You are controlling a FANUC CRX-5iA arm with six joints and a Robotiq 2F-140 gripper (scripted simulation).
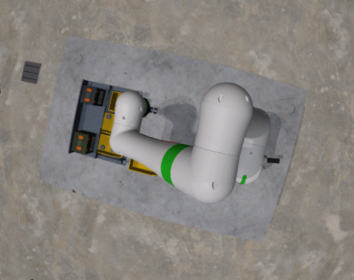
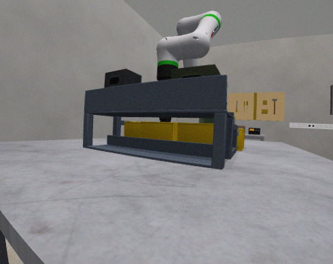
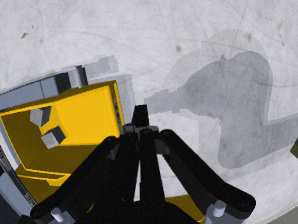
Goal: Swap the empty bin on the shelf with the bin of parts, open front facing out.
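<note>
Now: the grey part 160 mm ahead of my hand, 50 mm to the right of it and 30 mm below it. The rest, counted from my hand: dark shelf: 220 mm ahead, 80 mm to the left, 10 mm above; black box: 260 mm ahead, 100 mm above, 50 mm to the right.
</note>
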